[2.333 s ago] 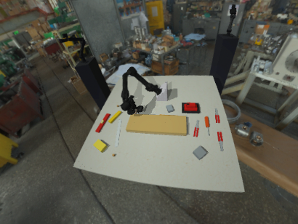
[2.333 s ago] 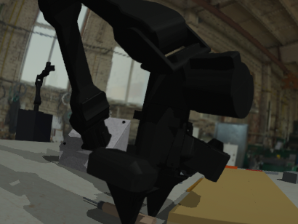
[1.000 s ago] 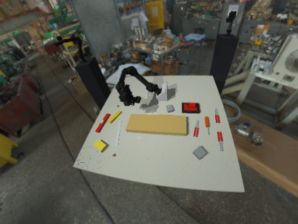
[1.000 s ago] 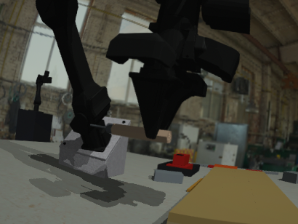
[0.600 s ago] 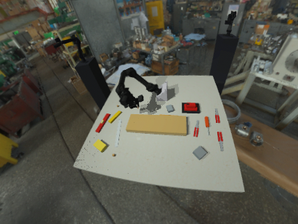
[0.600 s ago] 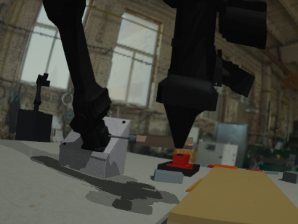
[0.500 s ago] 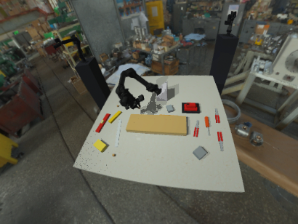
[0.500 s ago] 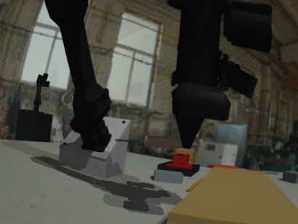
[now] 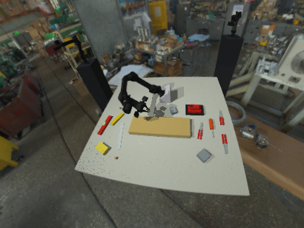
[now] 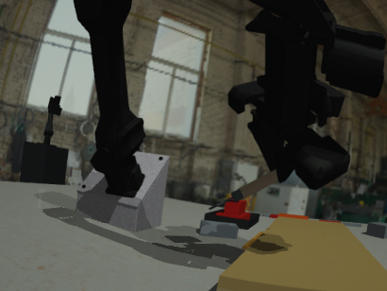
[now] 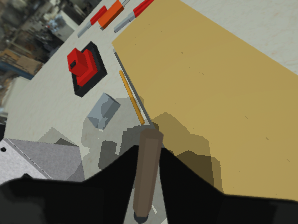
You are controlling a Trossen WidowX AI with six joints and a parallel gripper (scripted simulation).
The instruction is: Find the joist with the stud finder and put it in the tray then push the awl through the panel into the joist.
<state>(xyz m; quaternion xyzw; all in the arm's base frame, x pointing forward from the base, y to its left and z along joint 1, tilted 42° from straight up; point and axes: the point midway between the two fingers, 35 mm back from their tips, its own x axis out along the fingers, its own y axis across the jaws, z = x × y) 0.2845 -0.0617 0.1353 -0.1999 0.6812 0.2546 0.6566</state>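
My gripper tip is 4 cm past the awl, 2 cm to the left of it and 3 cm above it. Round my gripper tip: pale strip: 14 cm ahead, 28 cm to the right, 13 cm below; then stud finder: 10 cm behind, 39 cm to the left, 9 cm below; then yellow bar: 4 cm behind, 35 cm to the right, 13 cm below.
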